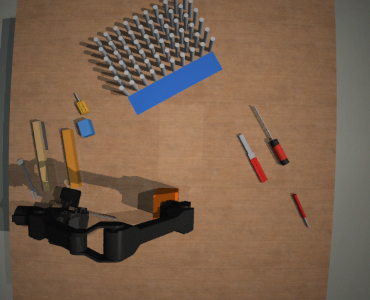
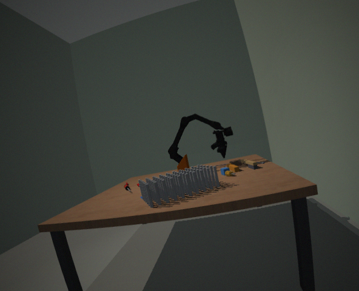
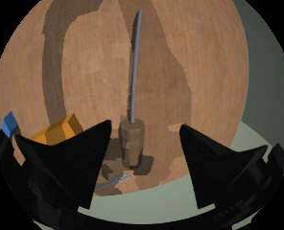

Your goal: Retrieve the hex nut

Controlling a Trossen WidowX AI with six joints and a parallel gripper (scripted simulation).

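Now: gripper tip 30 mm to the left of the thin grey rod tool and 70 mm above it. From my gripper tip the other things lie so: blue cube: 320 mm ahead, 10 mm to the right, 60 mm below; orange bar: 200 mm ahead, 50 mm to the left, 60 mm below; fork-tipped tool: 110 mm ahead, 230 mm to the left, 80 mm below.
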